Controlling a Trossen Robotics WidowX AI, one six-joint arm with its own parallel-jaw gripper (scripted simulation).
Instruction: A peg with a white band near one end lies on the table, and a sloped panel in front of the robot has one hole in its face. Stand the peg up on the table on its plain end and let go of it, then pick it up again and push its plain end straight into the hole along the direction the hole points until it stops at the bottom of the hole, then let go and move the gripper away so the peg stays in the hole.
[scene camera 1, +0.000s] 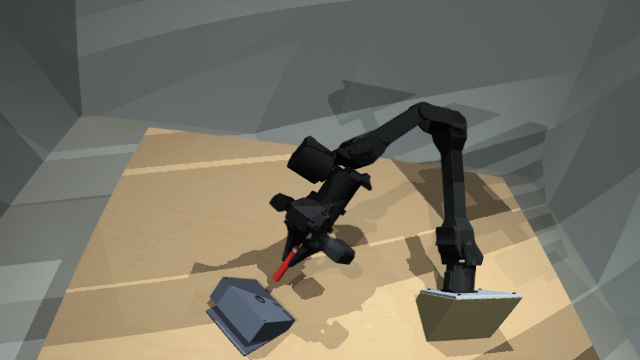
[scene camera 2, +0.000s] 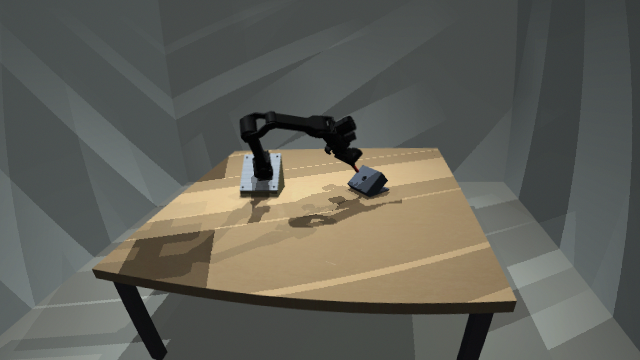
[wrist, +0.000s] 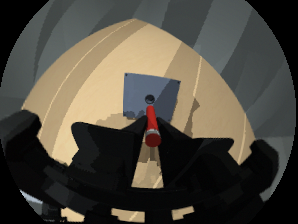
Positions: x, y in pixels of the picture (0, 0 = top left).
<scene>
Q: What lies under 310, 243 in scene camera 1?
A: My gripper.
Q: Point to my gripper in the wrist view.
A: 151, 119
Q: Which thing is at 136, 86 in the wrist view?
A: A sloped panel.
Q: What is my gripper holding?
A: A red peg.
</scene>
